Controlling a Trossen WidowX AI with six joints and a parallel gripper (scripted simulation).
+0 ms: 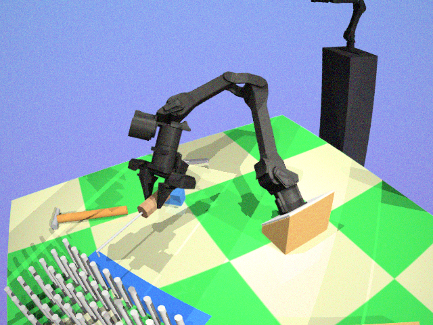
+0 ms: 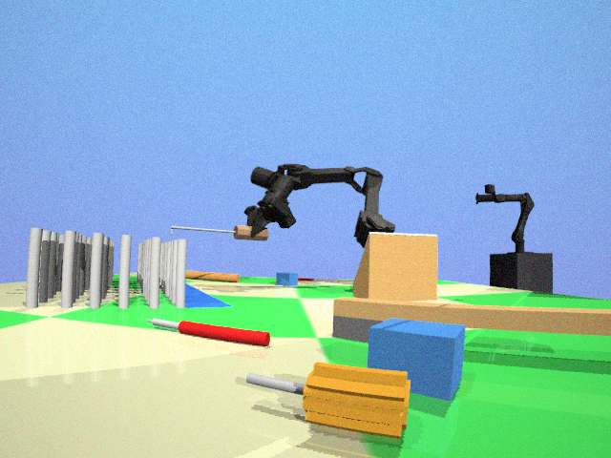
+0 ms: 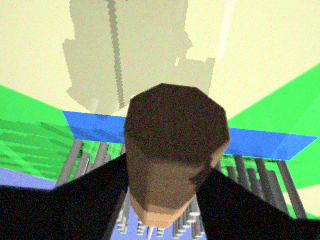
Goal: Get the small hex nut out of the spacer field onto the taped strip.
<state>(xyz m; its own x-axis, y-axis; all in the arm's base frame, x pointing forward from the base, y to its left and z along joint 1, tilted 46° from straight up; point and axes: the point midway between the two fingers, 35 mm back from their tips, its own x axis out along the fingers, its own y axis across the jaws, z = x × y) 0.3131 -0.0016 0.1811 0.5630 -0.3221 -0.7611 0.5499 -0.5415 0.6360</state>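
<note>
The blue taped strip lies 14 cm to the left of my gripper tip, 14 cm below it and 12 cm ahead of it. The rest, counted from my gripper tip: wood-handled hook tool (8 cm ahead, 6 cm to the left); then orange-handled tool (63 cm to the left, 17 cm behind, 13 cm below); then red screwdriver (47 cm to the left, 14 cm below, 3 cm behind).
</note>
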